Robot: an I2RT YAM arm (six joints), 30 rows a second.
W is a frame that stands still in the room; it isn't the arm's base.
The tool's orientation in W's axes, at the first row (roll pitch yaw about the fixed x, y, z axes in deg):
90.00 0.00 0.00
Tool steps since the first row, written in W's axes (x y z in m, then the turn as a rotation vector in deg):
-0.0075 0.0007 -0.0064 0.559 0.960 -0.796
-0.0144 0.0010 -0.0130 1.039 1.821 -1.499
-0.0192 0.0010 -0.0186 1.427 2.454 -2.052
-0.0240 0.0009 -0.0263 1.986 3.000 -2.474
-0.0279 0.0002 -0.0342 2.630 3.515 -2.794
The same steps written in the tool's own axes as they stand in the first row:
-0.0075 -0.0064 -0.0007 0.559 -0.796 -0.960
-0.0144 -0.0130 -0.0010 1.039 -1.499 -1.821
-0.0192 -0.0186 -0.0010 1.427 -2.052 -2.454
-0.0240 -0.0263 -0.0009 1.986 -2.474 -3.000
-0.0279 -0.0342 -0.0002 2.630 -2.794 -3.515

